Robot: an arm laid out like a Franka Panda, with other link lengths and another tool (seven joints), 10 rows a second.
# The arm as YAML. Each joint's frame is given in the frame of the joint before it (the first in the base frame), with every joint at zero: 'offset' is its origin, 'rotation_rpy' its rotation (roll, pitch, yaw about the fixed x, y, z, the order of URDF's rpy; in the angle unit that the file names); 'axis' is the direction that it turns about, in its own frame. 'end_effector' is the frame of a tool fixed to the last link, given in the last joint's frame.
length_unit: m
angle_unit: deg
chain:
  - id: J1
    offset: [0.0, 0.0, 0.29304]
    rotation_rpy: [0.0, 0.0, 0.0]
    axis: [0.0, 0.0, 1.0]
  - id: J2
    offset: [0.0, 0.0, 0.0]
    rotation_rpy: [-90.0, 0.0, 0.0]
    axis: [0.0, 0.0, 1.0]
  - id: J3
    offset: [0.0, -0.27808, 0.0]
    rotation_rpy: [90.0, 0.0, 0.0]
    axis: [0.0, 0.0, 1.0]
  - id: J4
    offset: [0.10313, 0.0, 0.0]
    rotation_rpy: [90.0, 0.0, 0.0]
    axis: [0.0, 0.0, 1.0]
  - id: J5
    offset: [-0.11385, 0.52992, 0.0]
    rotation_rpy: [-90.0, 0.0, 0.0]
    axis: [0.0, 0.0, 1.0]
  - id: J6
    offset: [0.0, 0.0, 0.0]
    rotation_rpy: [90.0, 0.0, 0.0]
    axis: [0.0, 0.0, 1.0]
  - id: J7
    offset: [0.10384, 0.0, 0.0]
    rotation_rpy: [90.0, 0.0, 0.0]
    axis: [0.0, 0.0, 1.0]
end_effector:
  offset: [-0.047, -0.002, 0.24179]
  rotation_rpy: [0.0, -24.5, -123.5]
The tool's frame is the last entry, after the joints.
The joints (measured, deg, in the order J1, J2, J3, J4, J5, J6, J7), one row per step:
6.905, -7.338, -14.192, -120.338, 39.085, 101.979, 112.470
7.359, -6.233, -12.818, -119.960, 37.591, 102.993, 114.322
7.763, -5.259, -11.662, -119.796, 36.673, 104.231, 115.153
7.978, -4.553, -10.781, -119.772, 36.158, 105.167, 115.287
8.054, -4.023, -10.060, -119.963, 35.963, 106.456, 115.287
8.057, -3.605, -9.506, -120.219, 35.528, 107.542, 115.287
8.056, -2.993, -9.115, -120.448, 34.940, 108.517, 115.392
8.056, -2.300, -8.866, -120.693, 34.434, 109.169, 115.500
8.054, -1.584, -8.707, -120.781, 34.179, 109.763, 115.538
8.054, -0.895, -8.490, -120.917, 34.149, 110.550, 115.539
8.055, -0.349, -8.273, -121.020, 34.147, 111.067, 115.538
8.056, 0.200, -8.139, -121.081, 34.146, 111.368, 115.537
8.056, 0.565, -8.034, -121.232, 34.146, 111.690, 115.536
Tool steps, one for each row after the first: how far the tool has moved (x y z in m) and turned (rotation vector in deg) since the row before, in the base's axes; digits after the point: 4 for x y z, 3 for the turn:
0.0022, 0.0160, -0.0138, -2.109, 1.264, 0.377
0.0022, 0.0141, -0.0123, -1.521, 0.409, 0.569
0.0009, 0.0104, -0.0093, -0.925, 0.038, 0.686
0.0020, 0.0069, -0.0083, -0.666, -0.304, 0.184
0.0009, 0.0038, -0.0083, -0.785, -0.192, 0.173
0.0005, 0.0015, -0.0109, -0.907, 0.113, 0.064
-0.0008, 0.0005, -0.0122, -0.742, 0.463, 0.066
0.0003, 0.0001, -0.0102, -0.498, 0.332, -0.048
0.0008, 0.0009, -0.0097, -0.351, 0.170, -0.155
0.0000, 0.0016, -0.0077, -0.229, 0.216, -0.031
-0.0005, 0.0010, -0.0075, -0.165, 0.355, -0.009
-0.0007, 0.0006, -0.0060, -0.145, 0.245, -0.048

